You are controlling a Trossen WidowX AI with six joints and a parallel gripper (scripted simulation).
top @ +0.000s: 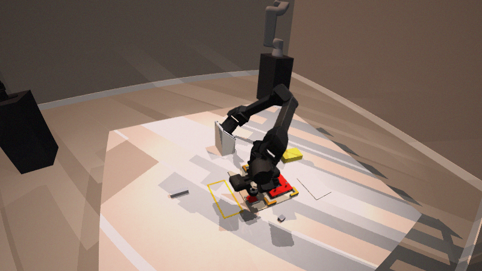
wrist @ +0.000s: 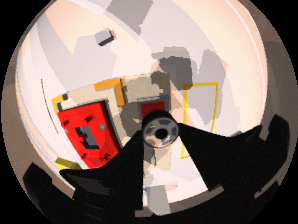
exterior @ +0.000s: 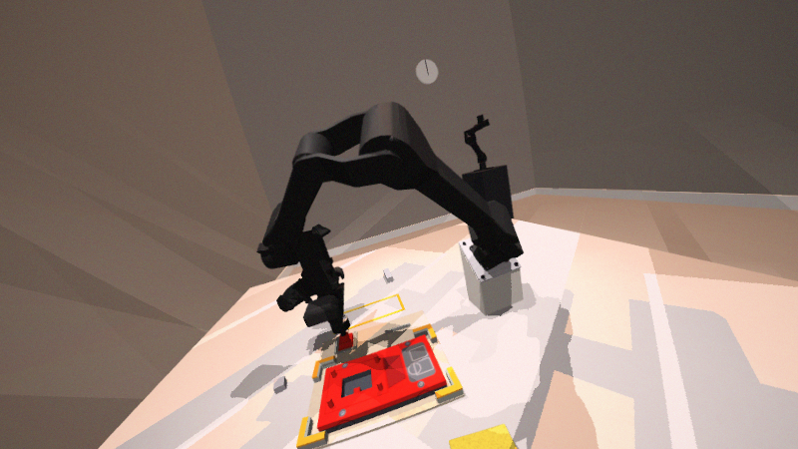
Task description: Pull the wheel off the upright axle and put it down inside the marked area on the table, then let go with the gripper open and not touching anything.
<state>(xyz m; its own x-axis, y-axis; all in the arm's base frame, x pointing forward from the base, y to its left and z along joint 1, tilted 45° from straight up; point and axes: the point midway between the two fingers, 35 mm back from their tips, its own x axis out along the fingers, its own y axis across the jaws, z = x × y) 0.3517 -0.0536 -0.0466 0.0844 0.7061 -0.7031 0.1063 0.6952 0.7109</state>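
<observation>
The upright axle lies 2 cm below my gripper tip. The rest, counted from my gripper tip: wheel (right at my gripper tip); tan sheet (9 cm ahead, 30 cm to the left, 5 cm below); small grey cube (14 cm ahead, 4 cm to the left, 5 cm below).
</observation>
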